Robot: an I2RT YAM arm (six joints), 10 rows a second.
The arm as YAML. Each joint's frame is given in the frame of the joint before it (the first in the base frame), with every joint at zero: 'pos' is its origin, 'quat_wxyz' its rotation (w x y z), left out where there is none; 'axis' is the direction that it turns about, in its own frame. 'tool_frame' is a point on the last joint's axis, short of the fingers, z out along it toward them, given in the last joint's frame.
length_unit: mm
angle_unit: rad
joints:
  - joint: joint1
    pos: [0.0, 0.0, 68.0]
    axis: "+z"
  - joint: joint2
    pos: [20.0, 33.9, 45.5]
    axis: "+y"
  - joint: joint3
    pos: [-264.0, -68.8, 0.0]
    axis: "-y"
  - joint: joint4
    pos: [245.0, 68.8, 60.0]
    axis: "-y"
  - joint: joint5
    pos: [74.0, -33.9, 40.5]
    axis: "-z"
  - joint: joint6
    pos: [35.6, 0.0, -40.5]
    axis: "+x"
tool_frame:
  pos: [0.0, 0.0, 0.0]
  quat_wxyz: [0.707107, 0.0, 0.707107, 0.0]
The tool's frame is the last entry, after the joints.
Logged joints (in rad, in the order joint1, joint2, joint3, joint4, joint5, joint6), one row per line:
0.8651, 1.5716, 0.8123, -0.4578, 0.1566, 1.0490
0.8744, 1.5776, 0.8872, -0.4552, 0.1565, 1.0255
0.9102, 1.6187, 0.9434, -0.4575, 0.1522, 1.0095
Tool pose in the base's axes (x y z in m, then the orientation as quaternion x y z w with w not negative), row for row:
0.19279, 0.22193, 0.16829, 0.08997, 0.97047, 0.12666, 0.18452
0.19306, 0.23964, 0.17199, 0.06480, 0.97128, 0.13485, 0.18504
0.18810, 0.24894, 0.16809, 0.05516, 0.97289, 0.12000, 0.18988
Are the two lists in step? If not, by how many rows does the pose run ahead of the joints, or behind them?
The pose runs 1 row ahead of the joints: the pose in row i belongs to the joints in row i + 1.
